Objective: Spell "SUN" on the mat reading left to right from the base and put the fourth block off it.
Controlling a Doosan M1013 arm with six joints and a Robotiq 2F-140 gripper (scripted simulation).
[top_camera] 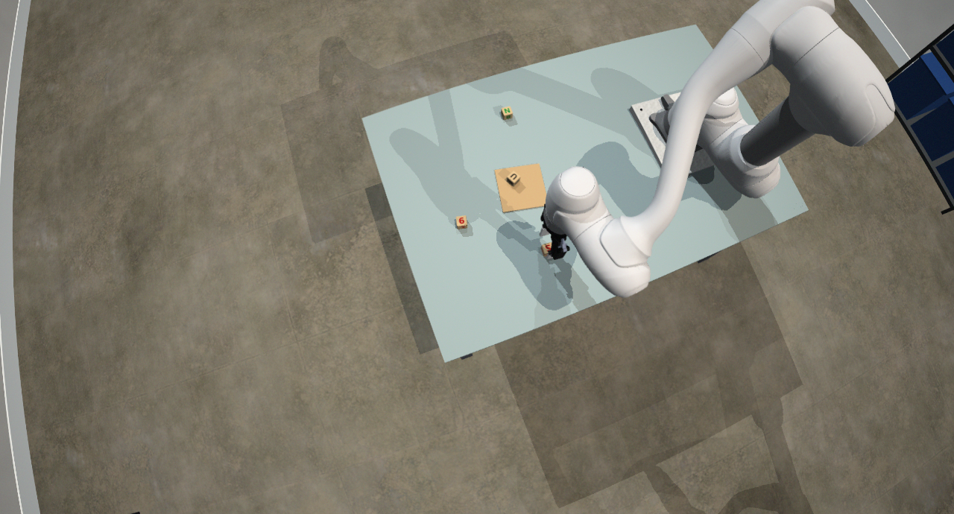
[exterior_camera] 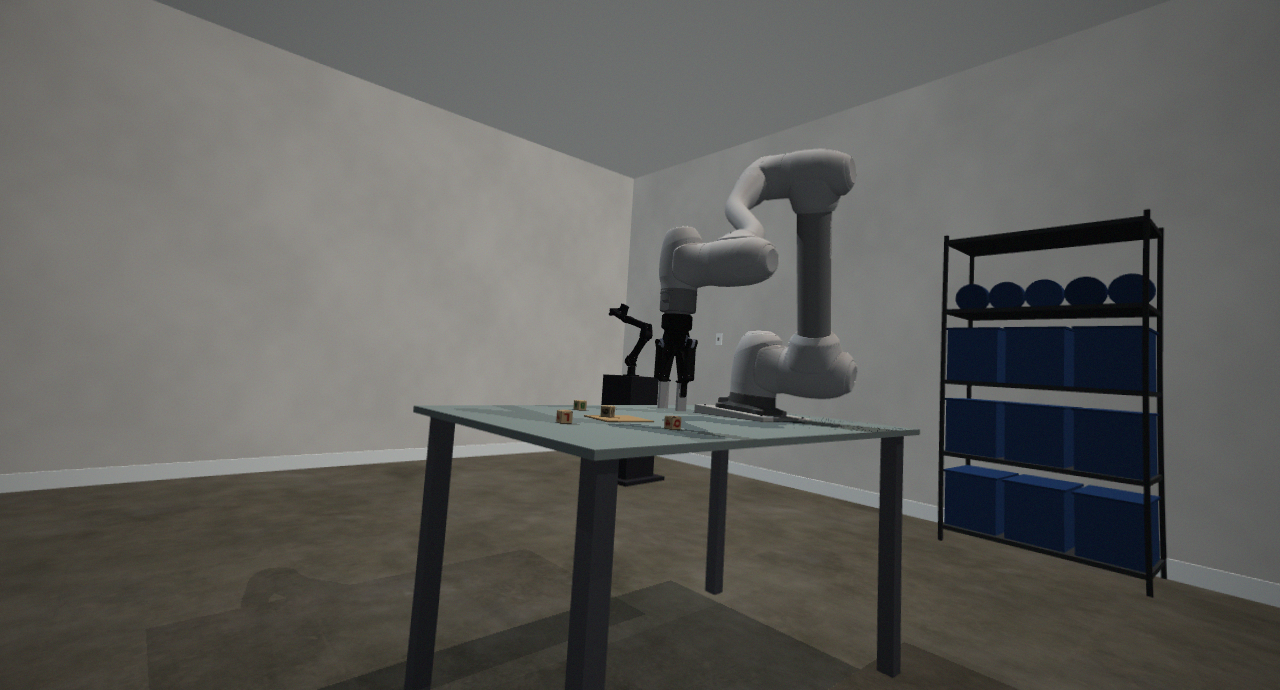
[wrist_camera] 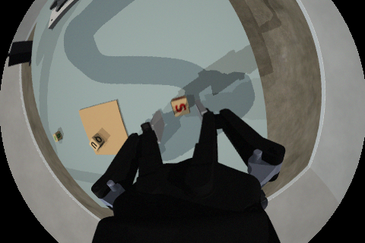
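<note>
The S block lies 6 cm below my hand. Round my hand: N block (10 cm behind, 45 cm to the right, 6 cm below); mat (3 cm behind, 20 cm to the right, 7 cm below); 6 block (18 cm ahead, 18 cm to the right, 6 cm below).
</note>
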